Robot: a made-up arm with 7 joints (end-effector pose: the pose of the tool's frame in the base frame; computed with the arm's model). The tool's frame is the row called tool.
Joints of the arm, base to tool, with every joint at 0 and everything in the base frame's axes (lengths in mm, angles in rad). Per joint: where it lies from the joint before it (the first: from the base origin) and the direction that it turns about. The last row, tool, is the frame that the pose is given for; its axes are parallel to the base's.
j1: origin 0 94 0 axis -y
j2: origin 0 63 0 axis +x
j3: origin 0 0 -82 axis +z
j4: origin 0 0 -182 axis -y
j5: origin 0 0 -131 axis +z
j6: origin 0 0 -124 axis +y
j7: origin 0 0 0 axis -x
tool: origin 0 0 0
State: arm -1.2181 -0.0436 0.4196 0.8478 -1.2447 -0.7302 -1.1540
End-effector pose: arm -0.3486 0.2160 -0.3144 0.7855 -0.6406 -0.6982
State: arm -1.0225 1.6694 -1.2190 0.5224 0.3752 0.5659 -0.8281
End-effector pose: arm -0.0378 0.6514 -0.0745 1.5371 1.0757 -2.0394
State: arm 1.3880 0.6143 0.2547 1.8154 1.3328 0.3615 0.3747
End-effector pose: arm 0.1707 0.3245 0.2119 -1.0464 -2.8276 -0.7211
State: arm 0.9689 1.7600 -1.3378 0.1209 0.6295 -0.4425 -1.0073
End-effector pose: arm -0.0519 0.6705 0.0443 2.6390 -0.6266 0.1597
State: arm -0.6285 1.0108 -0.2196 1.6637 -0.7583 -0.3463 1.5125
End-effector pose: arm 0.0978 0.3313 -0.2869 -0.6236 0.5720 -2.0798
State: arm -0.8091 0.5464 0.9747 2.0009 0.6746 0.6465 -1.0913
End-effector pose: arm 0.0644 0.4028 -0.1184 1.4736 -0.7566 0.8359
